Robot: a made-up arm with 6 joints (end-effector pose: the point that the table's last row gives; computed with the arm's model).
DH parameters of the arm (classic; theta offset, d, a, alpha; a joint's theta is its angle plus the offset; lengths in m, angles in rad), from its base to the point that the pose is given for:
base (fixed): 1.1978 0 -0.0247 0
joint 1: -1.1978 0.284 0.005 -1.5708
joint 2: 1.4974 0 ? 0
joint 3: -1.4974 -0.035 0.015 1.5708
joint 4: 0 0.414 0.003 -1.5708
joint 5: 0 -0.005 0.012 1.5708
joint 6: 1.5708 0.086 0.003 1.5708
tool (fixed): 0 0.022 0 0
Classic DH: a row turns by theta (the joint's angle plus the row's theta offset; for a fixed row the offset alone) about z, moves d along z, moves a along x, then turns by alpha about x.
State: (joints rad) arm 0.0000 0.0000 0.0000 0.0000 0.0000 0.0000
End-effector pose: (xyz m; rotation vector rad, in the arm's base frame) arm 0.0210 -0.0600 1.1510 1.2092 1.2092 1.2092
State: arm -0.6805 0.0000 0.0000 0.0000 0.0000 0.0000
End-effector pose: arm -0.0090 -0.0706 1.1510 1.4567 0.6950 0.6950
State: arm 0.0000 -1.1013 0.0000 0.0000 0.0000 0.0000
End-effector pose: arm -0.7659 -0.0600 0.6986 0.3681 0.3681 1.5393
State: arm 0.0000 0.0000 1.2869 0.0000 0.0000 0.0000
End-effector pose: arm 0.4636 -0.0600 0.7411 2.0692 2.0692 0.2957
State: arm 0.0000 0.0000 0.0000 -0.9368 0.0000 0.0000
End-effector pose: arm 0.0043 -0.0890 1.1510 1.5132 0.4964 0.4964
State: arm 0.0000 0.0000 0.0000 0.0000 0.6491 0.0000
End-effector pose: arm 0.0661 -0.0600 1.1130 1.6692 1.6692 0.8288
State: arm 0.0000 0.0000 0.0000 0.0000 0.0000 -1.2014
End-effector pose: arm 0.0098 -0.0824 1.1510 1.5513 0.2898 0.2898
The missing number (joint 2, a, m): -0.368
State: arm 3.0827 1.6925 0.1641 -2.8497 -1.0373 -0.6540
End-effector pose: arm -0.8271 0.0291 0.0689 -0.8148 -1.1943 1.8099
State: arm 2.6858 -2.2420 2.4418 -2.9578 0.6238 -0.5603
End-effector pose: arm 0.2201 -0.0957 0.5034 1.7061 0.8774 0.2779
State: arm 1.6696 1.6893 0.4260 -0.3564 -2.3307 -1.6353
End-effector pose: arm -0.0432 0.6921 0.1289 1.0429 1.0614 1.6809
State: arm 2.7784 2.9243 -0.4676 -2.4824 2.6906 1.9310
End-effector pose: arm -0.2910 0.1596 -0.3243 0.9302 2.2519 1.7276
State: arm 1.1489 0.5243 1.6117 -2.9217 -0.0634 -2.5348
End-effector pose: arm 0.2404 0.4986 0.3331 -0.7404 -2.0571 0.4939
